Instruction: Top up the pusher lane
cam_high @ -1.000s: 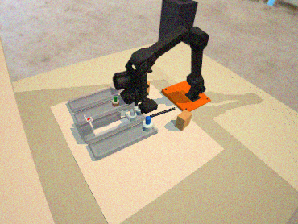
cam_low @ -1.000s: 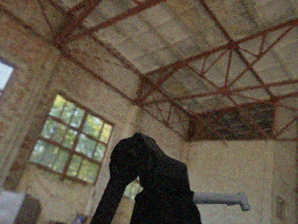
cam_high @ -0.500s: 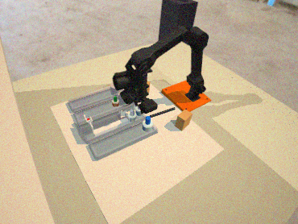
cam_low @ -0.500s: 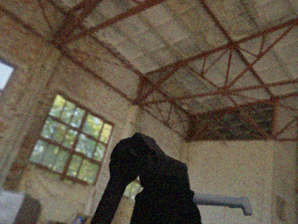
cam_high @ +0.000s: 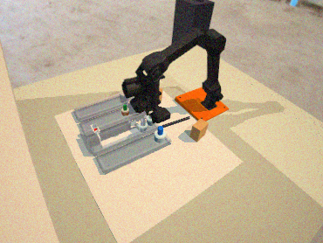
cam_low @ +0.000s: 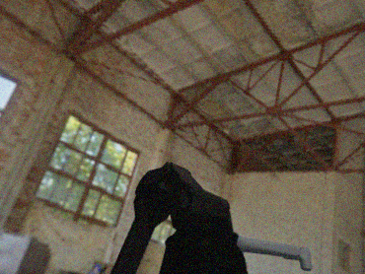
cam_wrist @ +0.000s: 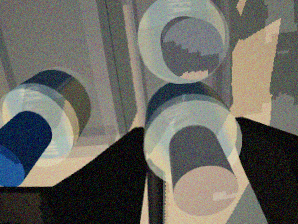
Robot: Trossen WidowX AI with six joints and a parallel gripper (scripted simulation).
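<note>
Right now my gripper tip is 110 mm past the thin black strip, 50 mm above it and 40 mm to the right of it. From my gripper tip the other things lie so: sprung lane 140 mm ahead, 40 mm to the right, 30 mm below.
</note>
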